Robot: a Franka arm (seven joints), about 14 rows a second.
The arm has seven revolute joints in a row. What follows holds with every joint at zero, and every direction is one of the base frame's.
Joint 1 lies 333 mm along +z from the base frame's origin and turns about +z.
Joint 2 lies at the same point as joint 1 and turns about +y.
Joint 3 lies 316 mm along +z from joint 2 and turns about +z.
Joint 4 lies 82.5 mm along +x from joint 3 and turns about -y.
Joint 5 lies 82.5 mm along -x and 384 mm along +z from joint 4 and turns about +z.
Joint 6 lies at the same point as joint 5 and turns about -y.
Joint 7 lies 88 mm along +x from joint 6 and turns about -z.
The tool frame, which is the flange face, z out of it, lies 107 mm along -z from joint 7; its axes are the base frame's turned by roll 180, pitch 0 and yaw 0 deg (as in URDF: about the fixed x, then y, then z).
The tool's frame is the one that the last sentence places.
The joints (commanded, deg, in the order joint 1, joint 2, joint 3, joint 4, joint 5, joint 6, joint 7), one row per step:
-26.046, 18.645, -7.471, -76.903, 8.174, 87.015, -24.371
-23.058, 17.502, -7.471, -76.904, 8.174, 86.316, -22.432
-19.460, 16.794, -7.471, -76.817, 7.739, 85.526, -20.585
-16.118, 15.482, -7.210, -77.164, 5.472, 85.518, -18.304
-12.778, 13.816, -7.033, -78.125, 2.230, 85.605, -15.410
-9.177, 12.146, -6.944, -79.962, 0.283, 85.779, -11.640
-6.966, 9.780, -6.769, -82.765, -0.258, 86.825, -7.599
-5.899, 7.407, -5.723, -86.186, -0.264, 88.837, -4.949
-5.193, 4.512, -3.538, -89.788, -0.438, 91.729, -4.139
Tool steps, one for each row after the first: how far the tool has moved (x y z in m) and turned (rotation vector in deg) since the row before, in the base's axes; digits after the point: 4 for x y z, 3 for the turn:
0.0114, 0.0315, 0.0118, -0.231, -0.139, 1.150
0.0134, 0.0367, 0.0074, -0.434, 0.443, 1.890
0.0081, 0.0336, 0.0111, -2.427, 0.295, 1.445
0.0033, 0.0314, 0.0101, -3.343, 0.590, 0.727
0.0021, 0.0353, 0.0032, -2.038, 0.642, -0.044
-0.0045, 0.0242, 0.0035, -0.801, -0.491, -1.654
-0.0049, 0.0212, -0.0007, -0.054, -1.001, -0.551
-0.0055, 0.0283, 0.0038, -0.151, -2.176, 2.095

